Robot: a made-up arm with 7 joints. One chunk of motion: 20 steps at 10 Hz.
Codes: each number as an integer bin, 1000 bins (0 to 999) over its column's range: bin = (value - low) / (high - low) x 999, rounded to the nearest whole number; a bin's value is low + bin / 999 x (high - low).
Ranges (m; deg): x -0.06..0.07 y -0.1..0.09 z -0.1..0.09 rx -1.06..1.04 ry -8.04..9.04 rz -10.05..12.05
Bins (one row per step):
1: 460 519 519 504 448 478
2: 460 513 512 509 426 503
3: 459 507 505 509 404 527
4: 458 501 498 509 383 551
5: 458 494 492 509 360 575
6: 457 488 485 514 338 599
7: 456 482 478 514 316 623
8: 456 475 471 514 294 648
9: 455 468 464 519 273 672
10: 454 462 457 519 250 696
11: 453 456 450 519 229 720
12: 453 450 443 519 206 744
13: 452 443 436 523 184 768
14: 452 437 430 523 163 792
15: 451 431 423 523 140 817
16: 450 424 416 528 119 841
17: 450 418 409 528 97 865
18: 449 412 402 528 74 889
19: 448 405 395 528 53 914
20: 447 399 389 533 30 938
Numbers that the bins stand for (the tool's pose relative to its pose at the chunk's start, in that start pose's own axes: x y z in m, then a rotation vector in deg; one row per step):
1: -0.0001 -0.0013 -0.0013 0.00 -0.38 0.52
2: -0.0001 -0.0024 -0.0026 0.01 -0.76 1.08
3: -0.0003 -0.0036 -0.0040 0.01 -1.13 1.61
4: -0.0004 -0.0047 -0.0053 0.01 -1.49 2.14
5: -0.0004 -0.0060 -0.0064 0.01 -1.89 2.67
6: -0.0005 -0.0072 -0.0078 0.02 -2.26 3.20
7: -0.0007 -0.0083 -0.0091 0.02 -2.64 3.73
8: -0.0007 -0.0097 -0.0104 0.02 -3.01 4.29
9: -0.0008 -0.0110 -0.0118 0.03 -3.37 4.82
10: -0.0009 -0.0121 -0.0131 0.03 -3.77 5.35
11: -0.0011 -0.0133 -0.0144 0.03 -4.12 5.88
12: -0.0011 -0.0144 -0.0157 0.03 -4.52 6.41
13: -0.0012 -0.0157 -0.0171 0.04 -4.89 6.94
14: -0.0012 -0.0169 -0.0182 0.04 -5.25 7.47
15: -0.0013 -0.0180 -0.0195 0.04 -5.65 8.02
16: -0.0014 -0.0194 -0.0209 0.05 -6.01 8.55
17: -0.0014 -0.0205 -0.0222 0.05 -6.38 9.09
18: -0.0016 -0.0216 -0.0235 0.05 -6.77 9.62
19: -0.0017 -0.0230 -0.0249 0.05 -7.13 10.17
20: -0.0018 -0.0241 -0.0260 0.06 -7.53 10.70

